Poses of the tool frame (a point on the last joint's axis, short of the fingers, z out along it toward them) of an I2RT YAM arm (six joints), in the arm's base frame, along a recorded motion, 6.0 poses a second.
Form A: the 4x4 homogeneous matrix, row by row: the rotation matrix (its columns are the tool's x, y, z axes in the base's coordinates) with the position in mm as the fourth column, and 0 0 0 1 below. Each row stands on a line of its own.
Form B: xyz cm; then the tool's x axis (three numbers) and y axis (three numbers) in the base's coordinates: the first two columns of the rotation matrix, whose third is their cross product. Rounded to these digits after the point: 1 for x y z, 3 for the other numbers.
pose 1, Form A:
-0.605 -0.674 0.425 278
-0.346 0.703 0.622 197
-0.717 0.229 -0.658 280
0 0 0 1
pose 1, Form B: 27.8 19.7 28.0 -0.605 -0.346 -0.717 -0.674 0.703 0.229
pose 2, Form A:
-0.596 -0.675 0.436 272
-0.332 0.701 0.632 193
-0.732 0.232 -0.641 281
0 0 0 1
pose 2, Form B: 27.2 19.3 28.1 -0.596 -0.332 -0.732 -0.675 0.701 0.232
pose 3, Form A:
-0.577 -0.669 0.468 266
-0.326 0.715 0.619 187
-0.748 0.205 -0.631 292
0 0 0 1
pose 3, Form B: 26.6 18.7 29.2 -0.577 -0.326 -0.748 -0.669 0.715 0.205
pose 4, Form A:
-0.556 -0.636 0.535 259
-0.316 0.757 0.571 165
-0.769 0.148 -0.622 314
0 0 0 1
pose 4, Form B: 25.9 16.5 31.4 -0.556 -0.316 -0.769 -0.636 0.757 0.148
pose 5, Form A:
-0.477 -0.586 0.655 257
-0.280 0.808 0.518 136
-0.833 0.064 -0.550 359
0 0 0 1
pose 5, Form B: 25.7 13.6 35.9 -0.477 -0.280 -0.833 -0.586 0.808 0.064
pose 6, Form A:
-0.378 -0.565 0.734 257
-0.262 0.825 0.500 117
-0.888 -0.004 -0.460 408
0 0 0 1
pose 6, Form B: 25.7 11.7 40.8 -0.378 -0.262 -0.888 -0.565 0.825 -0.004
